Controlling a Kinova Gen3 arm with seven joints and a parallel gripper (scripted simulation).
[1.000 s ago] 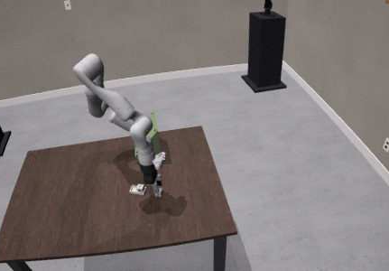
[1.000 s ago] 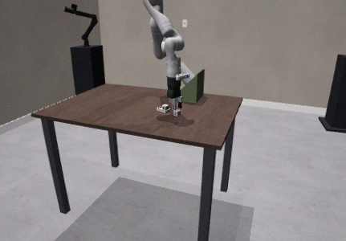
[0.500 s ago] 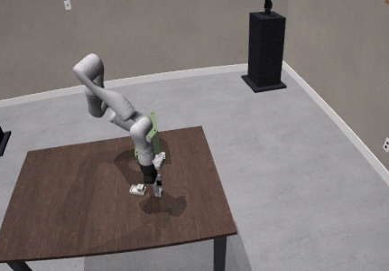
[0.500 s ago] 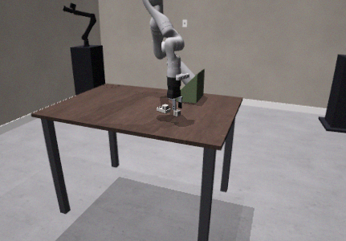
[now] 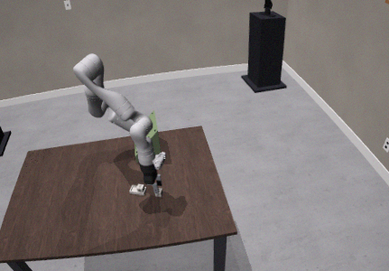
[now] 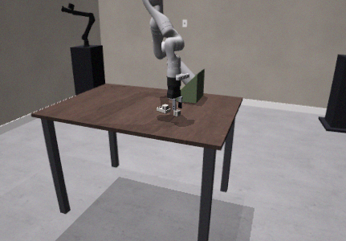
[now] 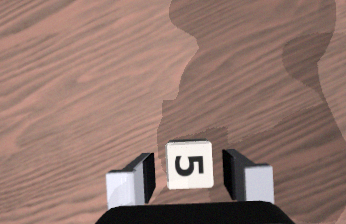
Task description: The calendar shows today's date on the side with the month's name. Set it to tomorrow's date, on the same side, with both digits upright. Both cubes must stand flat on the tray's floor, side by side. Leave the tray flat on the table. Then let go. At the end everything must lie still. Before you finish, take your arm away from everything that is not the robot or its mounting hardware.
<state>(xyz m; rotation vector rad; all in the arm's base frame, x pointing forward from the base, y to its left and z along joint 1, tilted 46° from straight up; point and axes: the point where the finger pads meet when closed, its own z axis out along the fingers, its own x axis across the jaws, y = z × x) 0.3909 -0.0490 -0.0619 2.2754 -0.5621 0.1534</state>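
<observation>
The digit cube lies 4 cm below my hand. The rest, counted from my hand: white calendar tray 5 cm behind, 9 cm to the right, 5 cm below; then white cube 4 cm behind, 8 cm to the right, 3 cm below.
</observation>
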